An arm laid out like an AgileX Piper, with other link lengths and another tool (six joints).
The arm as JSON. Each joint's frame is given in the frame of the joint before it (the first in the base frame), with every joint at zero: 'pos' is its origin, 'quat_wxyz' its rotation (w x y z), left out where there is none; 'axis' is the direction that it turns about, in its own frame. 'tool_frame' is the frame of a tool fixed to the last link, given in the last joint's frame.
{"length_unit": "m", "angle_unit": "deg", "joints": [
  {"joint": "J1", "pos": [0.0, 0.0, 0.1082], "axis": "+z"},
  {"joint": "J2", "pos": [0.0, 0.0, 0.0], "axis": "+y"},
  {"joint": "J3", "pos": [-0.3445, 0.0, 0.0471], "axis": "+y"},
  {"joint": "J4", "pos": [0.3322, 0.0, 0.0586], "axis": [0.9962, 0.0, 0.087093]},
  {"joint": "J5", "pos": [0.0, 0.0, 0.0], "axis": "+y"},
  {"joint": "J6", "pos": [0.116, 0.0, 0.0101], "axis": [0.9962, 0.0, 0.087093]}
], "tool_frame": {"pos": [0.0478, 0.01, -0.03], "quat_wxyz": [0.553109, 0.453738, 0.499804, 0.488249]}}
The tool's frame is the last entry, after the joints.
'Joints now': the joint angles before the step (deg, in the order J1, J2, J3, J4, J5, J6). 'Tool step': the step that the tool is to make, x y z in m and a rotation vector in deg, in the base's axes. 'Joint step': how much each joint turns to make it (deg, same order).
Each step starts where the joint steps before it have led.
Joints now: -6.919 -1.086 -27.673 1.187 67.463 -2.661
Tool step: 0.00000 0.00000 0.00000 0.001 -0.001 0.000
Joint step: 0.002 -0.001 0.000 -0.001 -0.001 0.002
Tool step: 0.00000 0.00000 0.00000 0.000 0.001 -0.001
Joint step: -0.002 0.001 0.000 0.000 0.001 -0.001
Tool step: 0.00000 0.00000 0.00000 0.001 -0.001 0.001
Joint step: 0.003 -0.001 0.000 -0.001 -0.001 0.002
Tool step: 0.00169 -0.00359 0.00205 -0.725 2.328 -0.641
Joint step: -0.002 2.141 -0.788 -1.186 0.871 -0.002
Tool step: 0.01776 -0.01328 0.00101 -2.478 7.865 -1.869
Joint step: -0.004 8.625 -1.200 -3.880 0.087 -0.004
